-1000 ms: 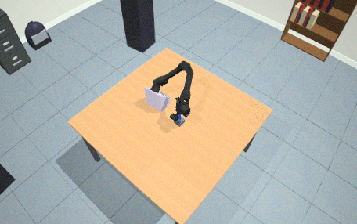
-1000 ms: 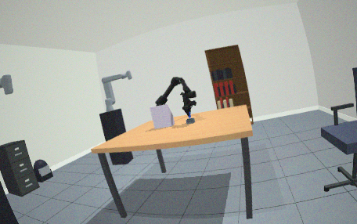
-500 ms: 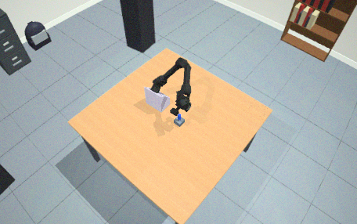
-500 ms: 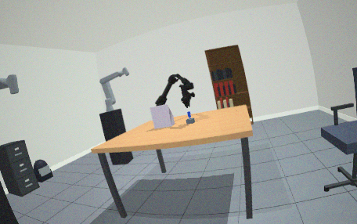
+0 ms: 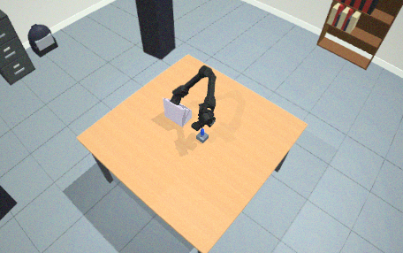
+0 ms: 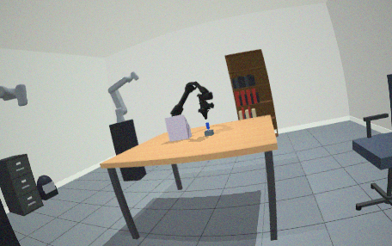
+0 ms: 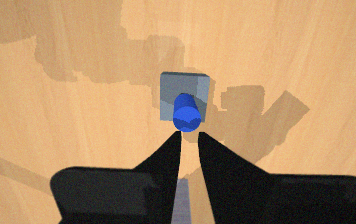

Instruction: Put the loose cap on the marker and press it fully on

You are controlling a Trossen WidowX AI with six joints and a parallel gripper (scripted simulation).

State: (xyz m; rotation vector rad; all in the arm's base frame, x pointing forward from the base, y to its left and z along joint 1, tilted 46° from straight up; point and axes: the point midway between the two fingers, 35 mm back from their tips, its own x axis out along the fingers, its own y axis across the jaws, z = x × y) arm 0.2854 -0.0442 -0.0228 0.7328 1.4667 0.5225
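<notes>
My gripper tip is 6 cm above the blue cap.
</notes>
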